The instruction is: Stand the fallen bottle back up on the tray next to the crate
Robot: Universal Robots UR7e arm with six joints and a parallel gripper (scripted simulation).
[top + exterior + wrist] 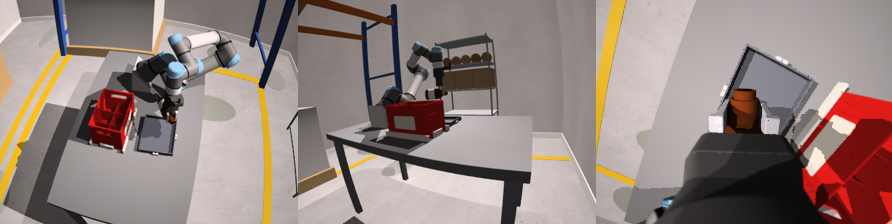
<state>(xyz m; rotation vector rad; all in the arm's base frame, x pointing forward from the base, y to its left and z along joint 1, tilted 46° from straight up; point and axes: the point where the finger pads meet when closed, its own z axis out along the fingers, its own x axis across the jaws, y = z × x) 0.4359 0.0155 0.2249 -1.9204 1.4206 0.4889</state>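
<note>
My hand is 50 mm past the bottle, 20 mm to the left of it and 10 mm above it. From my hand the other things lie so: tray (190 mm below, 50 mm to the right, 30 mm behind); red crate (320 mm to the right, 120 mm below, 50 mm behind).
</note>
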